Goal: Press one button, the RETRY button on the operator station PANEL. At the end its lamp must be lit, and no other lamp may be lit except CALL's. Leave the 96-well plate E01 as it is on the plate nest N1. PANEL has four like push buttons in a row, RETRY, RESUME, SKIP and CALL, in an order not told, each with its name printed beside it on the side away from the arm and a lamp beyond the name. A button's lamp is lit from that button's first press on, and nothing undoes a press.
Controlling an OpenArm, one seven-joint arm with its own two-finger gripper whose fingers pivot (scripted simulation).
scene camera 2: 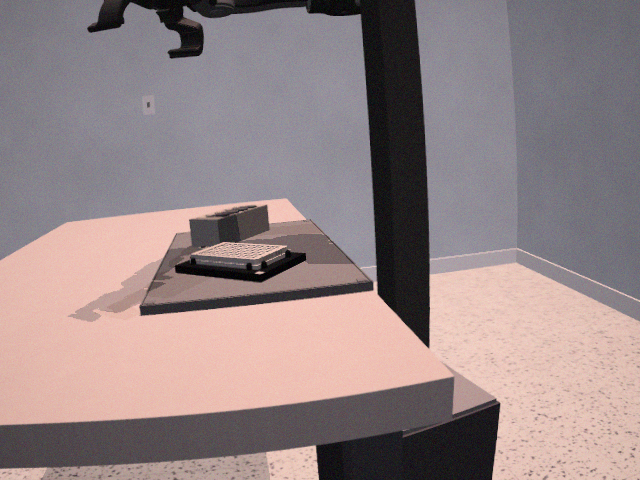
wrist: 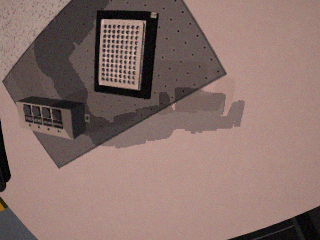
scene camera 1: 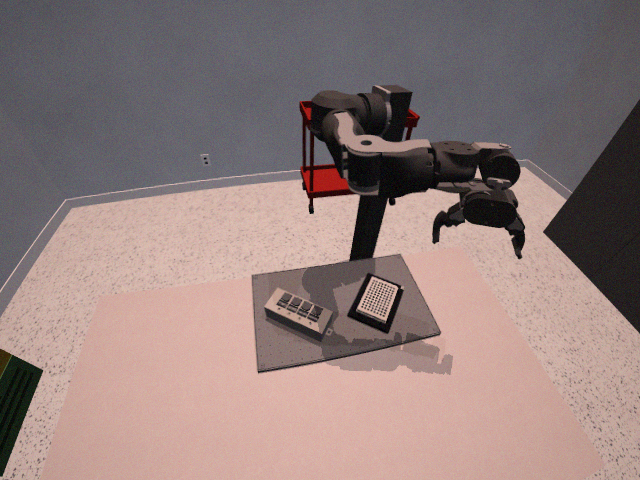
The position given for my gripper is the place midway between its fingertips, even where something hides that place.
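Observation:
On scene camera 1 you'd find my gripper (scene camera 1: 475,243), a dark arm column (scene camera 1: 371,209) and a white 96-well plate E01 (scene camera 1: 378,297). Scene camera 2 shows me the white 96-well plate E01 (scene camera 2: 236,255) as well, and my gripper (scene camera 2: 147,44) is there with it. The wrist view gives me a grey operator station panel (wrist: 73,123), plus that same white 96-well plate E01 (wrist: 132,63).

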